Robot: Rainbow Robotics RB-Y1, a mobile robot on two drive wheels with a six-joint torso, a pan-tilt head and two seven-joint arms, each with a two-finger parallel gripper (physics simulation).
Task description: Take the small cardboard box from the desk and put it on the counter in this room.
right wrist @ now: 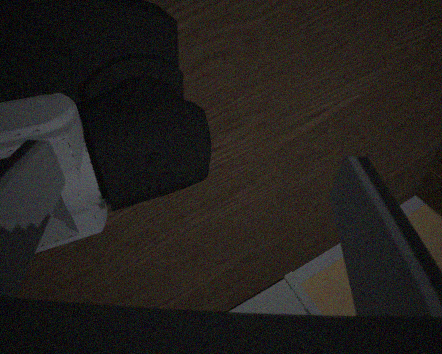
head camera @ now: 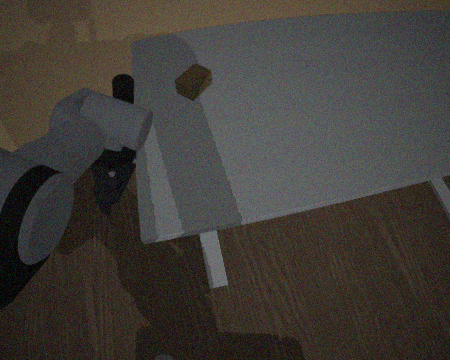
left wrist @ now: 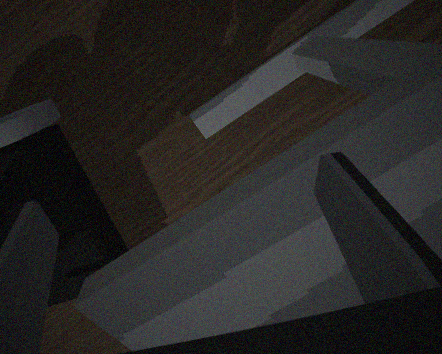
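Seen in the pictures: left gripper, between the fingertips: (head camera: 117,192) (left wrist: 185,195); right gripper, between the fingertips: (right wrist: 197,168); robot's base, origin of its link: (left wrist: 81,196).
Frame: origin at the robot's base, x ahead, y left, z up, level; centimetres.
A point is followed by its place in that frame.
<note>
A small brown cardboard box (head camera: 193,81) @(x 77.8, y 15.1, z 77.1 cm) sits on the grey desk (head camera: 325,110) @(x 73.4, y -21.7, z 72.1 cm) (left wrist: 200,250) @(x 41.7, y 22.7, z 72.1 cm), near its far left corner in the head view. My left gripper (head camera: 107,207) (left wrist: 185,195) @(x 42.8, y 28.1, z 75.8 cm) is open and empty. In the head view it points down beside the desk's left edge, to the left of the box and nearer the bottom of the picture. In the left wrist view part of the desk shows beyond the open fingers, and the box does not show there. My right gripper (right wrist: 197,168) @(x -41.3, y -22.2, z 58.1 cm) is open with no object between its fingers. The counter does not show in these views.
In the head view a tan wall (head camera: 75,65) @(x 104.3, y 67.8, z 64.3 cm) rises behind the desk. A white desk leg (head camera: 214,260) (left wrist: 245,100) stands on the brown wood floor (head camera: 325,280) @(x 44.7, y -36.8, z 0.1 cm) (right wrist: 280,125) @(x -95.8, y 25.5, z 0.1 cm). Dark and white robot parts (right wrist: 145,145) @(x -44.5, y -5.1, z 33.8 cm) show at the left of the right wrist view.
</note>
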